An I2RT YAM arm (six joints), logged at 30 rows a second.
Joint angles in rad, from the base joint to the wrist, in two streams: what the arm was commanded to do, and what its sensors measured. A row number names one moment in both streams.
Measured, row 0: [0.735, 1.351, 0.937, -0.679, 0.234, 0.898]
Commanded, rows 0 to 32: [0.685, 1.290, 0.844, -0.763, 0.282, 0.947]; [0.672, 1.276, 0.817, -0.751, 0.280, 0.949]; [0.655, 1.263, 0.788, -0.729, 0.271, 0.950]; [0.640, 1.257, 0.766, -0.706, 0.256, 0.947]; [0.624, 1.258, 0.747, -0.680, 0.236, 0.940]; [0.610, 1.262, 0.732, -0.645, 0.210, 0.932]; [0.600, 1.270, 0.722, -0.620, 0.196, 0.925]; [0.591, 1.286, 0.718, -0.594, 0.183, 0.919]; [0.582, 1.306, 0.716, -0.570, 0.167, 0.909]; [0.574, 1.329, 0.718, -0.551, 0.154, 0.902]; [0.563, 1.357, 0.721, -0.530, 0.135, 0.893]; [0.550, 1.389, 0.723, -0.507, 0.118, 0.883]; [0.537, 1.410, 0.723, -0.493, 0.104, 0.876]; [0.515, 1.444, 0.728, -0.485, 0.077, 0.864]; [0.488, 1.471, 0.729, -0.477, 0.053, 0.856]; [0.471, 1.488, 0.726, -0.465, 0.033, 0.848]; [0.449, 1.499, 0.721, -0.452, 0.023, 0.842]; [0.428, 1.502, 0.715, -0.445, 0.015, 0.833]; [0.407, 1.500, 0.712, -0.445, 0.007, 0.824]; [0.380, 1.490, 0.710, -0.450, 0.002, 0.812]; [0.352, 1.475, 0.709, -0.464, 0.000, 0.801]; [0.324, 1.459, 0.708, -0.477, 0.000, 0.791]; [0.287, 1.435, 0.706, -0.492, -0.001, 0.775]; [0.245, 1.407, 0.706, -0.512, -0.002, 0.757]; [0.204, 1.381, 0.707, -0.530, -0.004, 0.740]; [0.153, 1.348, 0.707, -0.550, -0.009, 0.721]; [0.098, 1.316, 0.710, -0.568, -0.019, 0.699]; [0.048, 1.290, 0.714, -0.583, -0.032, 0.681]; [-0.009, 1.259, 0.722, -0.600, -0.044, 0.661]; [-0.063, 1.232, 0.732, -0.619, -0.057, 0.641]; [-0.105, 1.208, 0.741, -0.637, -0.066, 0.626]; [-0.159, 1.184, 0.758, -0.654, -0.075, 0.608]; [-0.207, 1.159, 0.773, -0.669, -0.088, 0.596]
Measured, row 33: [-0.125, 1.206, 0.727, -0.580, -0.045, 0.674]
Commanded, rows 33 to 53: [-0.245, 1.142, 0.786, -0.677, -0.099, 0.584]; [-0.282, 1.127, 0.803, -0.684, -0.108, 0.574]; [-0.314, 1.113, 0.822, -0.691, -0.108, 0.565]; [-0.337, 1.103, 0.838, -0.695, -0.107, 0.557]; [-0.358, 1.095, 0.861, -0.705, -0.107, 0.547]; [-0.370, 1.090, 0.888, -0.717, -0.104, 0.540]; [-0.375, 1.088, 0.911, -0.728, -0.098, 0.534]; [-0.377, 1.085, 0.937, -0.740, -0.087, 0.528]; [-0.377, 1.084, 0.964, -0.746, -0.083, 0.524]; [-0.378, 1.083, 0.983, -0.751, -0.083, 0.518]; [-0.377, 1.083, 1.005, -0.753, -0.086, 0.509]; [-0.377, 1.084, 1.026, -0.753, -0.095, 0.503]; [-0.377, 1.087, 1.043, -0.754, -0.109, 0.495]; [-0.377, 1.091, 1.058, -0.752, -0.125, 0.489]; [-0.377, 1.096, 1.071, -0.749, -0.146, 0.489]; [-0.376, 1.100, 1.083, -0.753, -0.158, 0.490]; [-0.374, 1.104, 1.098, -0.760, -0.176, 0.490]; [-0.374, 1.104, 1.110, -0.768, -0.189, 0.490]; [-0.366, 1.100, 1.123, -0.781, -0.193, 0.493]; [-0.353, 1.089, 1.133, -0.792, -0.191, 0.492]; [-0.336, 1.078, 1.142, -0.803, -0.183, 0.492]
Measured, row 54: [-0.363, 1.098, 1.100, -0.737, -0.154, 0.519]
